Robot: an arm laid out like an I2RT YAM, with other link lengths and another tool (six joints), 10 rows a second.
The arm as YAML. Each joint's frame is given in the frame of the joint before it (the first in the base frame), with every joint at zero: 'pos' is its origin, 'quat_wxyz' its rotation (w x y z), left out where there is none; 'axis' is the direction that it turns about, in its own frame. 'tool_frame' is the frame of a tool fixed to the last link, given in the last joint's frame.
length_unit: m
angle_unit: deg
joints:
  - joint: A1
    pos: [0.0, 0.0, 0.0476]
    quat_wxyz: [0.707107, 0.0, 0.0, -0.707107]
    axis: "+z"
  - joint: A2
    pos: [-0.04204, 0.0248, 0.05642]
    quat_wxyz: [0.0, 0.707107, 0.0, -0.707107]
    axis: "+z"
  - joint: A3
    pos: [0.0, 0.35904, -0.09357]
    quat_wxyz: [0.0, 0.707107, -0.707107, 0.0]
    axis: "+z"
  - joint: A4
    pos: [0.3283, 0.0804, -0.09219]
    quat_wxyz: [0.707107, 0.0, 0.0, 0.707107]
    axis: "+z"
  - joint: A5
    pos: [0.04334, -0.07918, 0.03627]
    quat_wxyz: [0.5, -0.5, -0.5, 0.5]
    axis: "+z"
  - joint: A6
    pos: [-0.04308, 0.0, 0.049]
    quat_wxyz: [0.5, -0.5, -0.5, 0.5]
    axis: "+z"
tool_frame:
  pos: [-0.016, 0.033, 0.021]
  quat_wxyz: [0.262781, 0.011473, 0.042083, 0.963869]
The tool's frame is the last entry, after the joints.
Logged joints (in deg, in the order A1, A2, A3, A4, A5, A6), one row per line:
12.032 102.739 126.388 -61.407 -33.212 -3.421
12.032 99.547 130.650 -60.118 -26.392 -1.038
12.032 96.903 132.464 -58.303 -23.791 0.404
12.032 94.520 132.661 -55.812 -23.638 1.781
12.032 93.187 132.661 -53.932 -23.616 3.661
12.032 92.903 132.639 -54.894 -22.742 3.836
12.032 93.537 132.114 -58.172 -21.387 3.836
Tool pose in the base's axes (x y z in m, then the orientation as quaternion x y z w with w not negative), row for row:
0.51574 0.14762 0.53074 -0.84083 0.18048 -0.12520 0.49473
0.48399 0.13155 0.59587 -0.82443 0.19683 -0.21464 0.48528
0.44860 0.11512 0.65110 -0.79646 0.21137 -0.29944 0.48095
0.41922 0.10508 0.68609 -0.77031 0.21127 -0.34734 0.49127
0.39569 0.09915 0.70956 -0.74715 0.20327 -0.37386 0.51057
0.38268 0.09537 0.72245 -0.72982 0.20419 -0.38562 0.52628
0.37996 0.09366 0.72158 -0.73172 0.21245 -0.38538 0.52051
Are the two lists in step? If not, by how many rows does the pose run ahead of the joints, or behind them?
The pose runs 1 row behind the joints: the pose in row i belongs to the joints in row i - 1.
